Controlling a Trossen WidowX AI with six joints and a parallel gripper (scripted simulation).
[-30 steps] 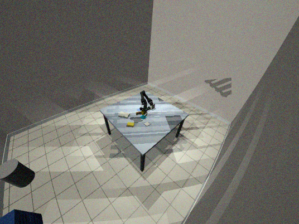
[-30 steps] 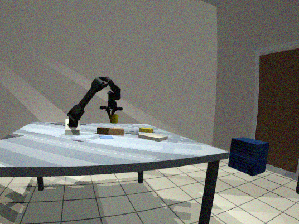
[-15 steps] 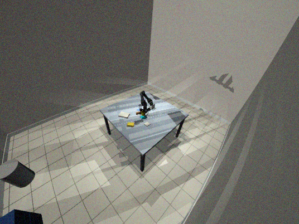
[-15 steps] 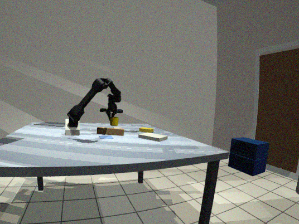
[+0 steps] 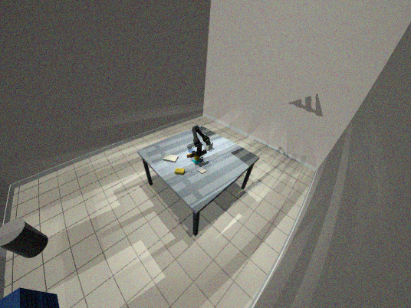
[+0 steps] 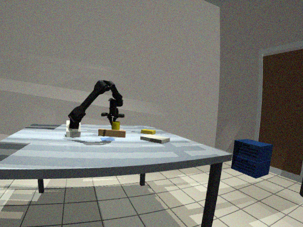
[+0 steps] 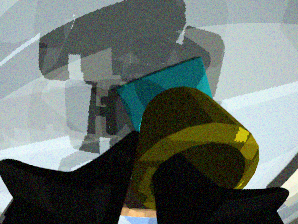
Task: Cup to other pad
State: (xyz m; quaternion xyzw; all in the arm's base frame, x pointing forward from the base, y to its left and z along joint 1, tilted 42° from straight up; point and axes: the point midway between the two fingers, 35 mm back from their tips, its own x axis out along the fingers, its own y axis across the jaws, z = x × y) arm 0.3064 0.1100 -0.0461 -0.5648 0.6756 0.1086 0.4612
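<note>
The cyan pad is 20 mm ahead of my gripper tip, 20 mm to the right of it and 80 mm below it. From my gripper tip the other things lie so: wooden bar: 30 mm behind, 120 mm to the right, 50 mm below; yellow cup: 20 mm ahead, 20 mm to the right; small white square: 100 mm ahead, 170 mm to the left, 60 mm below.
</note>
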